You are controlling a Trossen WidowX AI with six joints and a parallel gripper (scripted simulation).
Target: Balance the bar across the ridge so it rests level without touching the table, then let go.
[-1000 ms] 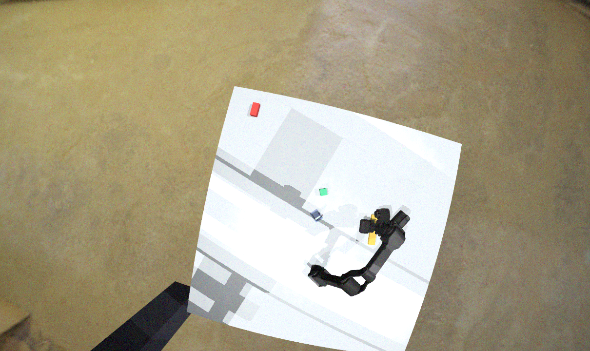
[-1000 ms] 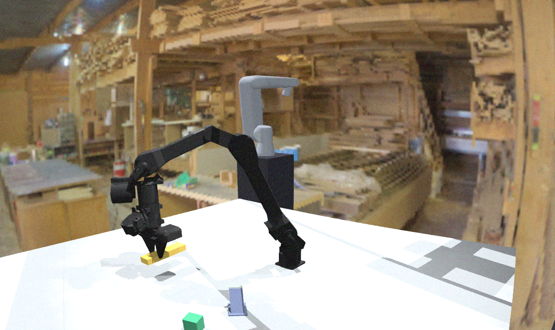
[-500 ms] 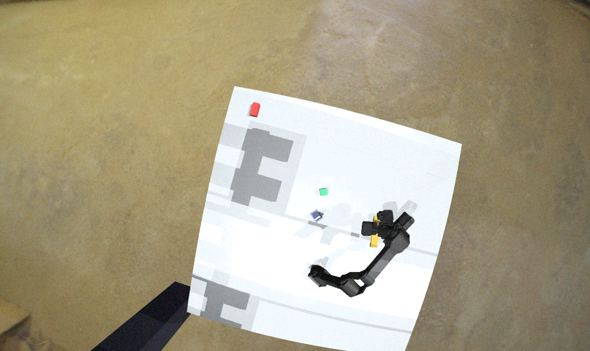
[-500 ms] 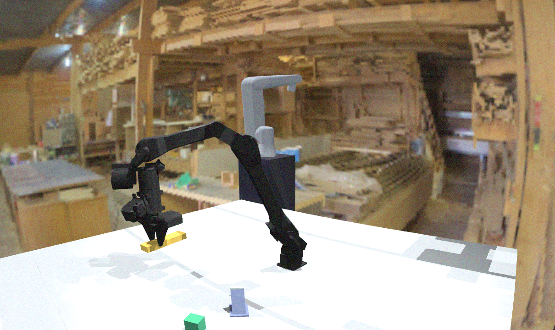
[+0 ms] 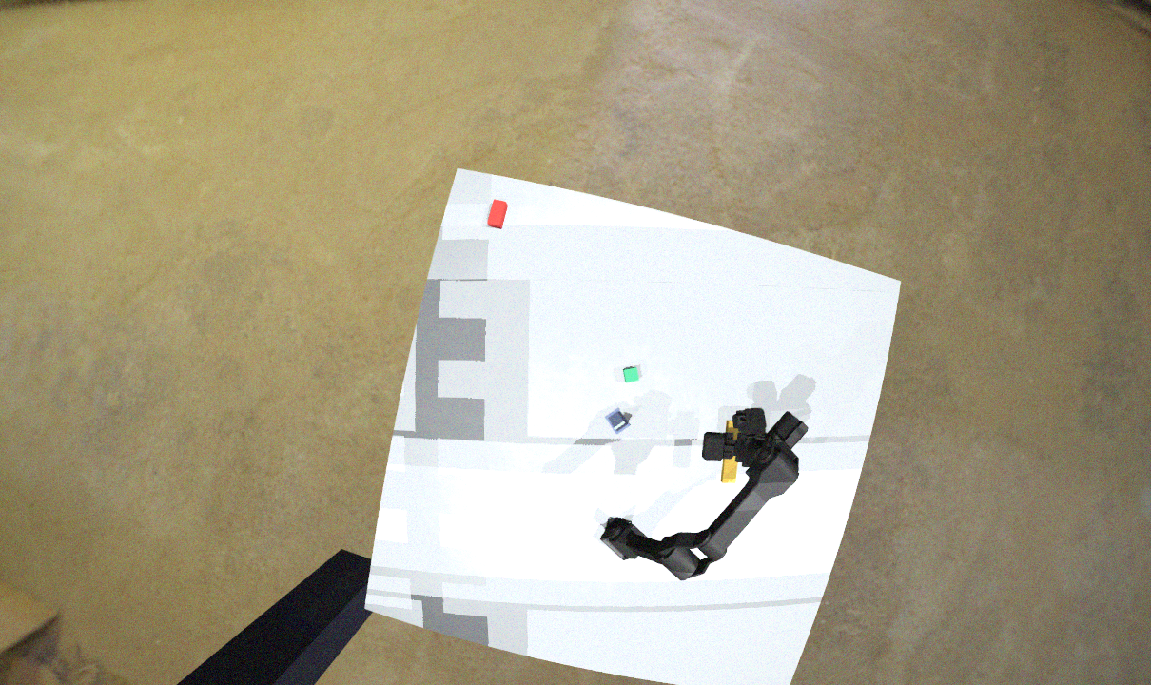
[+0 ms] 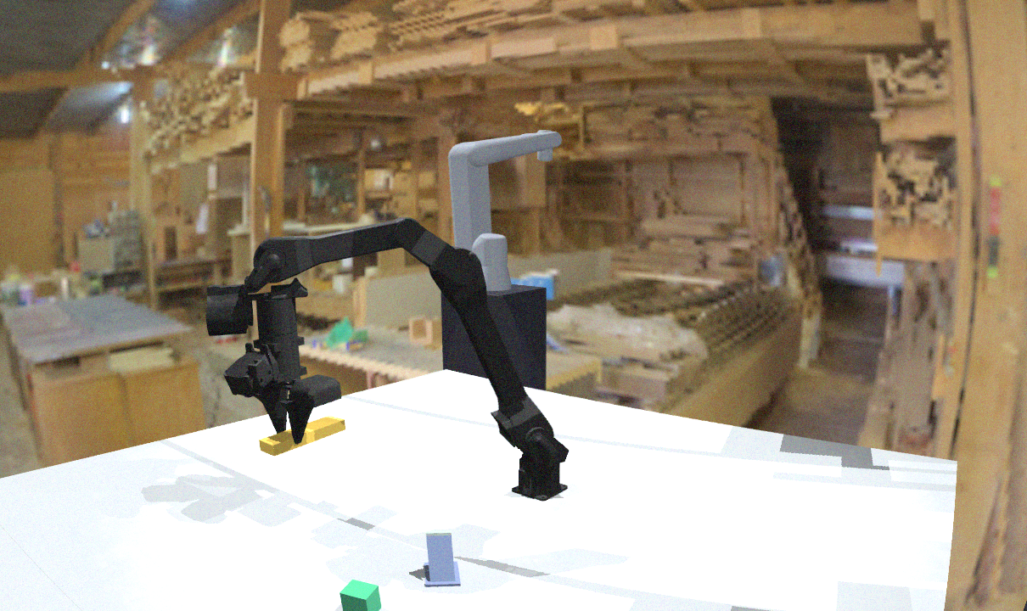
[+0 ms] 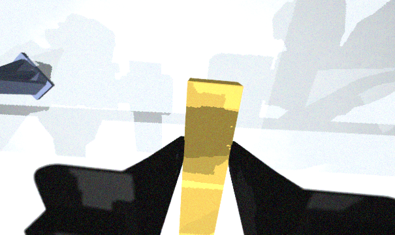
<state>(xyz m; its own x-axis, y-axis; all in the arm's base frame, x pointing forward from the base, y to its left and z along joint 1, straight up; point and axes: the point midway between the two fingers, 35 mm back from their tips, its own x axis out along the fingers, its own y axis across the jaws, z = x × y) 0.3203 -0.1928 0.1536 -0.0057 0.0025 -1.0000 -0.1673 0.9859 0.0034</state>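
The green cube is 26 cm to the left of my gripper tip, 10 cm below it and 9 cm ahead of it. The rest, counted from my gripper tip: yellow bar: 3 cm behind; red block: 69 cm to the left, 42 cm ahead, 10 cm below.
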